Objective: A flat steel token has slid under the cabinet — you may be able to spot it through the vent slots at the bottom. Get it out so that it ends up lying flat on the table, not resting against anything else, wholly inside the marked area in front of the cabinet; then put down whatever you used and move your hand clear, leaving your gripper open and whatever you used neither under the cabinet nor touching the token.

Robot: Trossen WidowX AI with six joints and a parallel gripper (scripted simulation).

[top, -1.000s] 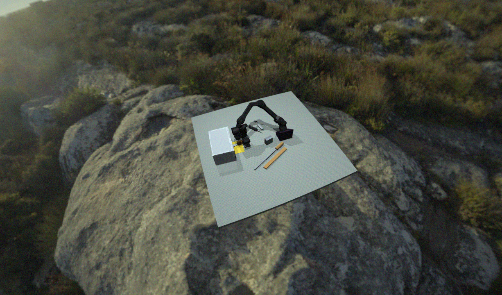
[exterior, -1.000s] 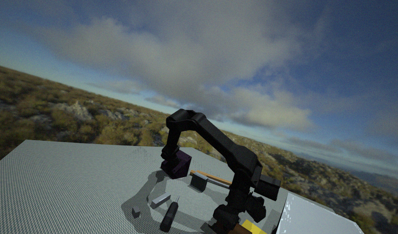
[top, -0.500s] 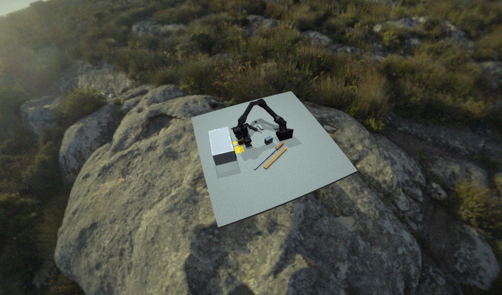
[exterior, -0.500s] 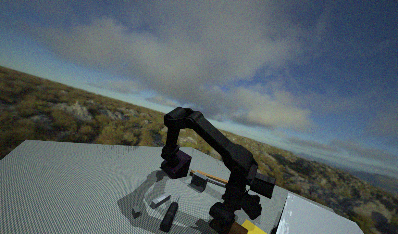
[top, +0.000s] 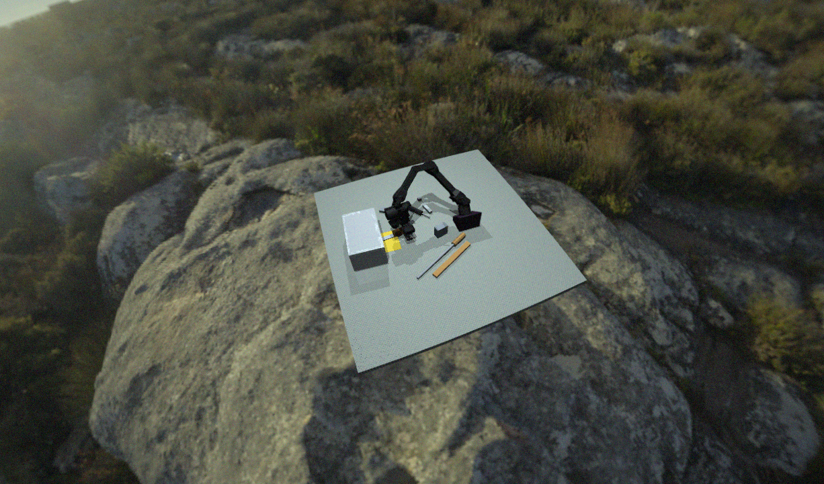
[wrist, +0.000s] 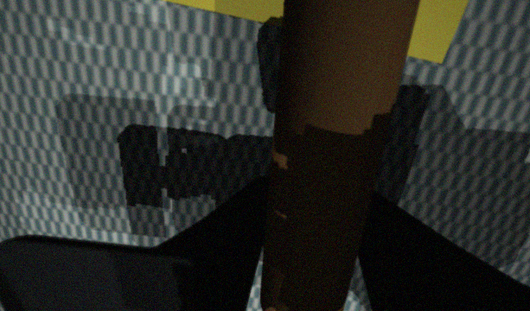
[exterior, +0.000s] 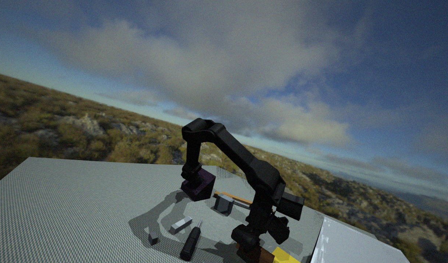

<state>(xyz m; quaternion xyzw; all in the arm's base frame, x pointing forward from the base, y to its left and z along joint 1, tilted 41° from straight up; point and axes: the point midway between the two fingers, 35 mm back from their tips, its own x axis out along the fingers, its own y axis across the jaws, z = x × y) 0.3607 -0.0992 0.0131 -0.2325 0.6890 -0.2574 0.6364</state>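
Now: the grey bar 20 cm behind my gripper tip and 11 cm to the right of it. From my gripper tip the other things lie so: grey block: 19 cm behind, 11 cm to the left, 3 cm above; then small grey cube: 19 cm behind, 21 cm to the right; then wooden stick: 16 cm behind, 30 cm to the left.
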